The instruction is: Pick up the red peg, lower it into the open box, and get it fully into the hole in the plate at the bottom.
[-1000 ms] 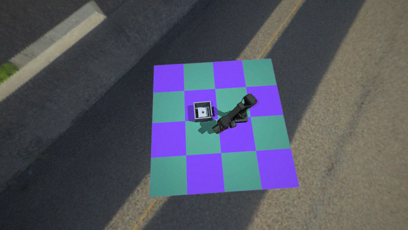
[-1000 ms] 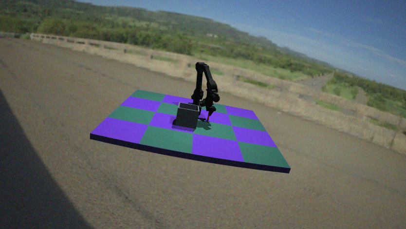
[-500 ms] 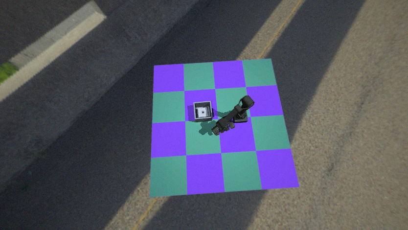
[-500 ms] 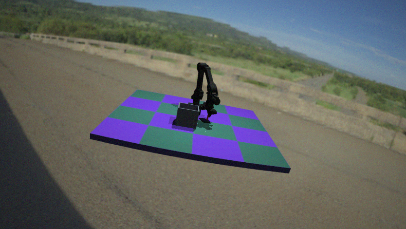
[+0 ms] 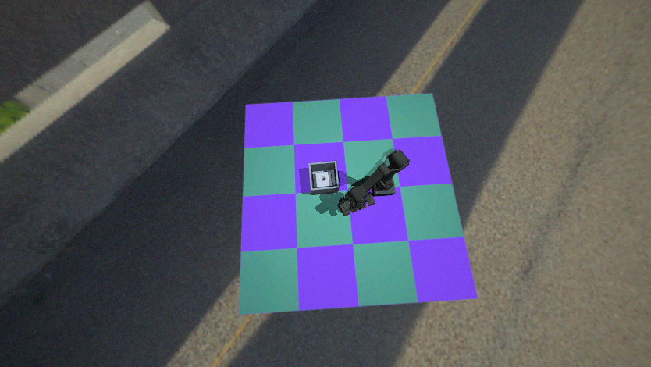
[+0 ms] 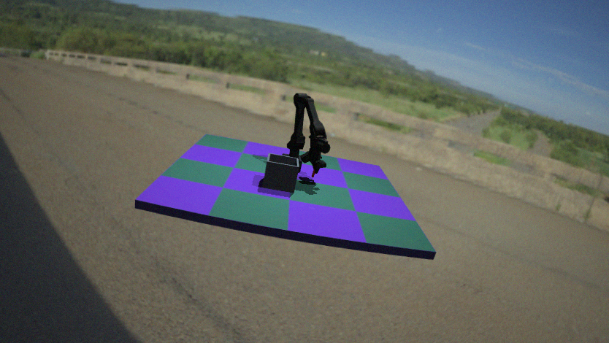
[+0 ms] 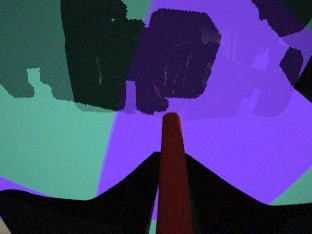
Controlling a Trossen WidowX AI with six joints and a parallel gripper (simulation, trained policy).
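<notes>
The plate is 20 cm to the right of my gripper tip and 18 cm ahead of it. Also, from my gripper tip: red peg 1 cm to the right, 1 cm above.
</notes>
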